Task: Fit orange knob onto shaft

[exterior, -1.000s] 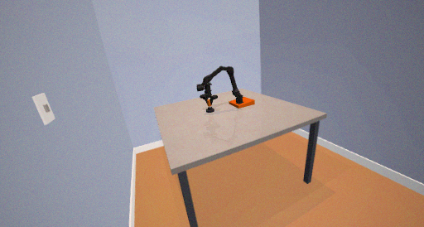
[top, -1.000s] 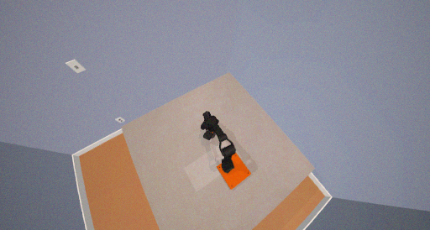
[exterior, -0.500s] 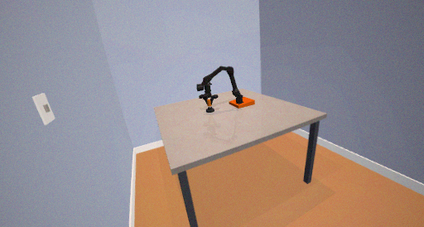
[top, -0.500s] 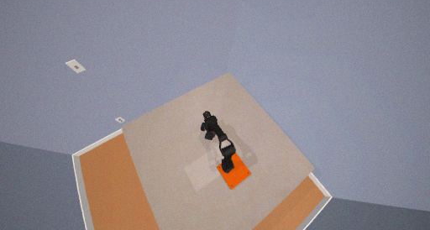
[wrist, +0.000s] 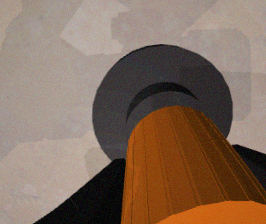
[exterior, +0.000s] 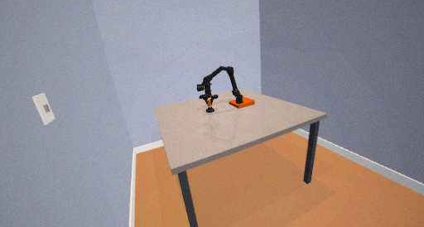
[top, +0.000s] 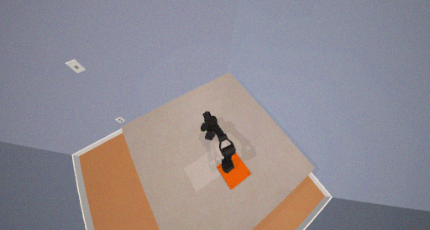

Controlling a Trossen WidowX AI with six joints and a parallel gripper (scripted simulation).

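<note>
The dark round pedestal is 4 cm below my gripper tip. From my gripper tip the other things lie so: orange knob 3 cm above.
</note>
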